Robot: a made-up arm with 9 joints. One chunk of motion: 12 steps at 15 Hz.
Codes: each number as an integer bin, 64 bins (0 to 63) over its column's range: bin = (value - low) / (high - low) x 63, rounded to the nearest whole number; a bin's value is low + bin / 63 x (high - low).
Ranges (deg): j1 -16..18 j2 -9..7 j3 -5..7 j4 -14..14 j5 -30..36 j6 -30..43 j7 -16..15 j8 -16..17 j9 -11..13
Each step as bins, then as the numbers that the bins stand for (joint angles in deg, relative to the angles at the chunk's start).
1 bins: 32 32 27 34 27 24 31 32 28
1 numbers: 1.27 -0.87 0.14 1.11 -1.71 -2.19 -0.75 0.76 -0.33
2 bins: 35 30 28 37 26 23 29 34 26
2 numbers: 2.89 -1.38 0.33 2.44 -2.76 -3.35 -1.73 1.81 -1.10
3 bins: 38 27 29 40 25 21 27 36 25
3 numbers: 4.51 -2.14 0.52 3.78 -3.81 -5.67 -2.71 2.86 -1.48
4 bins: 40 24 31 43 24 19 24 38 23
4 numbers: 5.59 -2.90 0.90 5.11 -4.86 -7.98 -4.19 3.90 -2.24
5 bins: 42 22 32 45 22 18 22 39 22
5 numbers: 6.67 -3.41 1.10 6.00 -6.95 -9.14 -5.17 4.43 -2.62
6 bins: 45 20 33 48 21 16 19 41 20
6 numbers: 8.29 -3.92 1.29 7.33 -8.00 -11.46 -6.65 5.48 -3.38
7 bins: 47 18 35 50 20 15 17 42 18
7 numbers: 9.37 -4.43 1.67 8.22 -9.05 -12.62 -7.63 6.00 -4.14
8 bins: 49 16 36 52 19 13 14 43 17
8 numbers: 10.44 -4.94 1.86 9.11 -10.10 -14.94 -9.11 6.52 -4.52
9 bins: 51 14 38 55 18 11 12 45 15
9 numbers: 11.52 -5.44 2.24 10.44 -11.14 -17.25 -10.10 7.57 -5.29
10 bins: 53 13 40 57 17 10 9 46 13
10 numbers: 12.60 -5.70 2.62 11.33 -12.19 -18.41 -11.57 8.10 -6.05
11 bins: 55 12 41 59 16 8 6 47 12
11 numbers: 13.68 -5.95 2.81 12.22 -13.24 -20.73 -13.05 8.62 -6.43
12 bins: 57 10 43 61 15 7 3 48 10
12 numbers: 14.76 -6.46 3.19 13.11 -14.29 -21.89 -14.52 9.14 -7.19
